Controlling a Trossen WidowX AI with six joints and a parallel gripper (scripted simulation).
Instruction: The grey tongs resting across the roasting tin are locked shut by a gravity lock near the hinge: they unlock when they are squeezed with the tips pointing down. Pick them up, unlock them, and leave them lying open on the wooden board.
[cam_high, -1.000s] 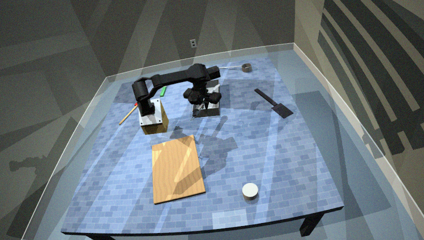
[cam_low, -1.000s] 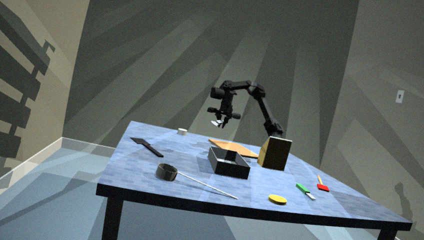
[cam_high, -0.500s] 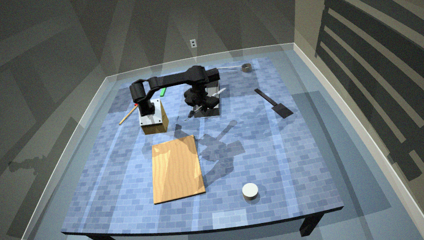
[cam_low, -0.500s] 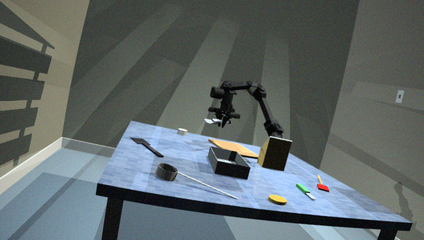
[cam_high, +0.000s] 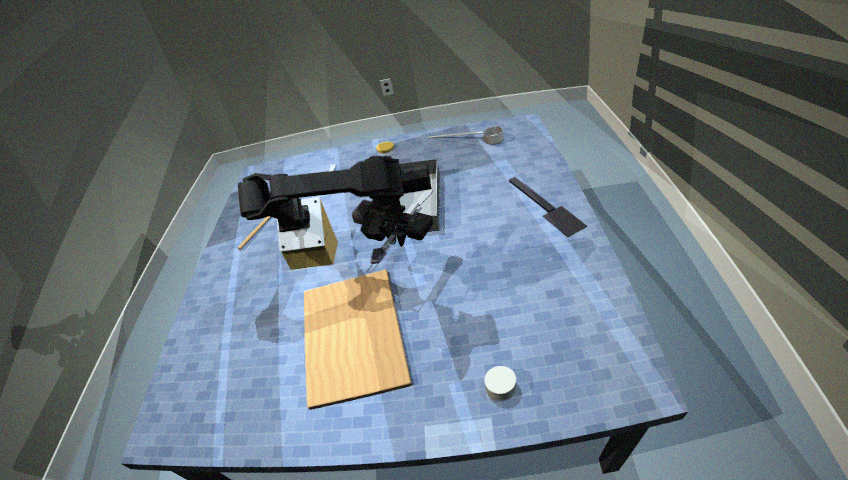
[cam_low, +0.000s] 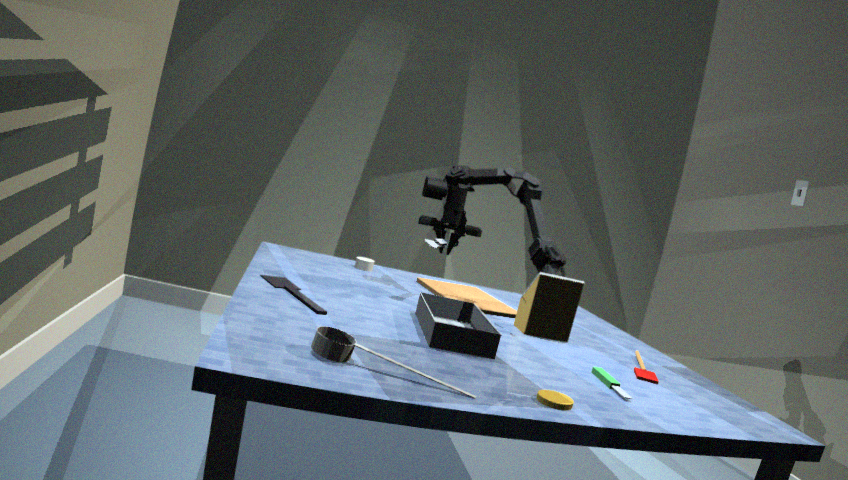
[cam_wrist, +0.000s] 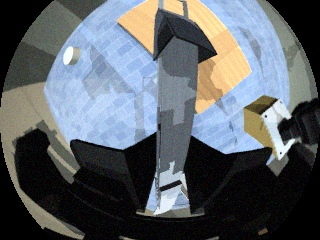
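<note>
The wooden board lies 150 mm to the right of my gripper tip, 140 mm below it and 140 mm behind it. Also, from my gripper tip: white puck: 320 mm to the right, 200 mm ahead, 130 mm below; black spatula: 420 mm ahead, 240 mm to the left, 150 mm below; grey roasting tin: 350 mm to the left, 120 mm below, 10 mm ahead.
</note>
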